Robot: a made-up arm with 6 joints. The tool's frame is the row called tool.
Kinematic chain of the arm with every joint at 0, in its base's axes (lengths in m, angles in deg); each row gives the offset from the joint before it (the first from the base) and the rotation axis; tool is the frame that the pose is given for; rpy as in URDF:
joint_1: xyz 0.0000 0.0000 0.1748 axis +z
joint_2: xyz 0.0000 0.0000 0.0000 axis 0 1 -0.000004
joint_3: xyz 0.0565 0.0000 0.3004 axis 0 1 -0.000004
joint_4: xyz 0.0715 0.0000 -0.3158 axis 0 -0.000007 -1
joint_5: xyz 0.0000 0.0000 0.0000 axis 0 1 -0.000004
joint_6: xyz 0.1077 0.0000 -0.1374 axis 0 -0.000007 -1
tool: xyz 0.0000 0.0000 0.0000 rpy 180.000 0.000 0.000
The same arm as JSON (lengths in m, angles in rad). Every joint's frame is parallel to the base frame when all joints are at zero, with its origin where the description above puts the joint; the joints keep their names.
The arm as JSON. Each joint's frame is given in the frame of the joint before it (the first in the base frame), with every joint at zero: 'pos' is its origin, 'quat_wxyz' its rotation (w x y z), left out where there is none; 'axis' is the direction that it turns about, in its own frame. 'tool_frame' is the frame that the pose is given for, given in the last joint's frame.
{"length_unit": "m", "angle_unit": "rad", "joints": [{"joint": "joint_1", "pos": [0.0, 0.0, 0.1748], "axis": [0.0, 0.0, 1.0]}, {"joint": "joint_2", "pos": [0.0, 0.0, 0.0], "axis": [0.0, 1.0, 0.0]}, {"joint": "joint_3", "pos": [0.0565, 0.0, 0.3004], "axis": [0.0, 1.0, 0.0]}, {"joint": "joint_4", "pos": [0.0715, 0.0, -0.3158], "axis": [0.0, 0.0, -1.0]}, {"joint": "joint_5", "pos": [0.0, 0.0, 0.0], "axis": [0.0, 1.0, 0.0]}, {"joint": "joint_6", "pos": [0.1077, 0.0, -0.1374], "axis": [0.0, 0.0, -1.0]}], "tool_frame": {"pos": [0.0, 0.0, 0.0], "quat_wxyz": [0.0, 1.0, 0.0, 0.0]}}
